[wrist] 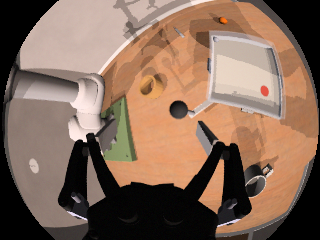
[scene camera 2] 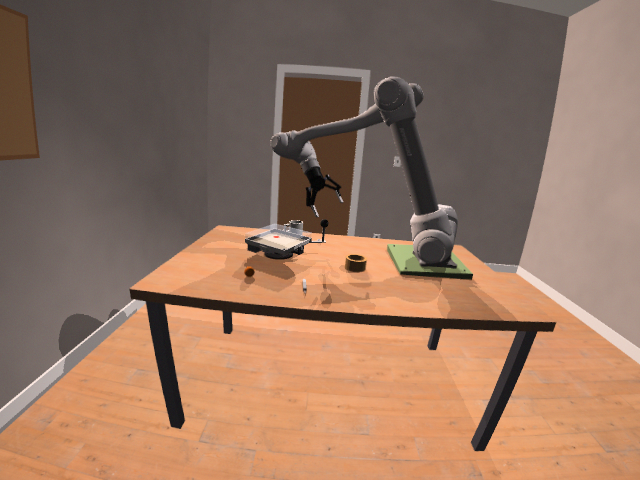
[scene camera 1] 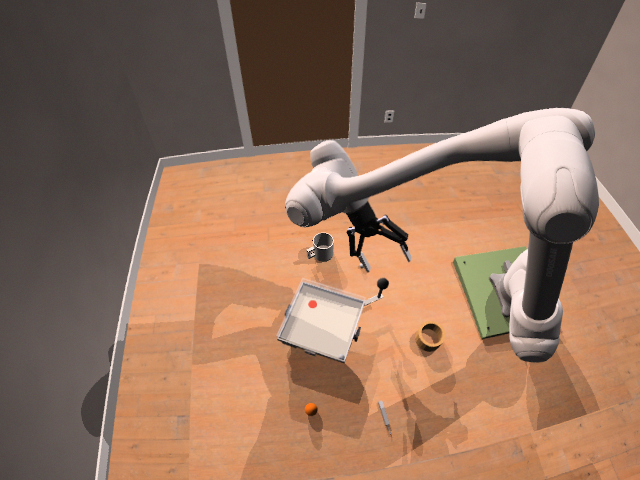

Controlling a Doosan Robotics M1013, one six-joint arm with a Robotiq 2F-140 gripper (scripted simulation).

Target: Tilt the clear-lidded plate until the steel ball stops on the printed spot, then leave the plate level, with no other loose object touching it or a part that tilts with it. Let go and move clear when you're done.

Scene:
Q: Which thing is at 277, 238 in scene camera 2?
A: A clear-lidded plate.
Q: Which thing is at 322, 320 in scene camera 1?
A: A clear-lidded plate.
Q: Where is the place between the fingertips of my gripper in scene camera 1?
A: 389, 265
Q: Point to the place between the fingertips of my gripper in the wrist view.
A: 156, 127

